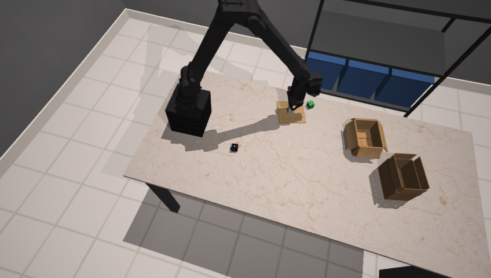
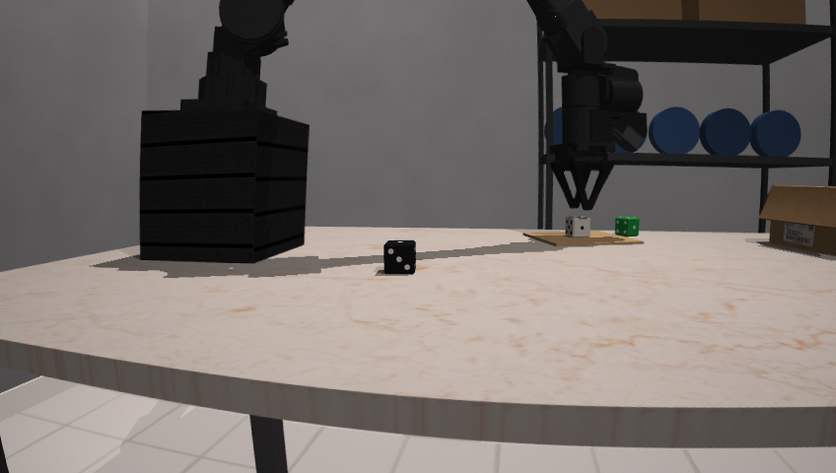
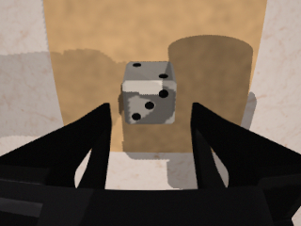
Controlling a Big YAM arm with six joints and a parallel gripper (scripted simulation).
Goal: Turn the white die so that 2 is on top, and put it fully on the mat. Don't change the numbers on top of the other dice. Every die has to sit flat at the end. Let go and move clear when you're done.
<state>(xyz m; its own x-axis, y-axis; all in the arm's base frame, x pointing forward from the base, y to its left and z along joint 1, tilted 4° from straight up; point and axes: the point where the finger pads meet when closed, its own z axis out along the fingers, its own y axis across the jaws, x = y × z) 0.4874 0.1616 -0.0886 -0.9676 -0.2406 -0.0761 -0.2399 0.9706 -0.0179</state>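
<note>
My gripper is now 50 mm above the mat. From my hand the other things lie so: black die: 270 mm to the right, 240 mm behind, 40 mm below; green die: 90 mm ahead, 60 mm to the left, 40 mm below.
</note>
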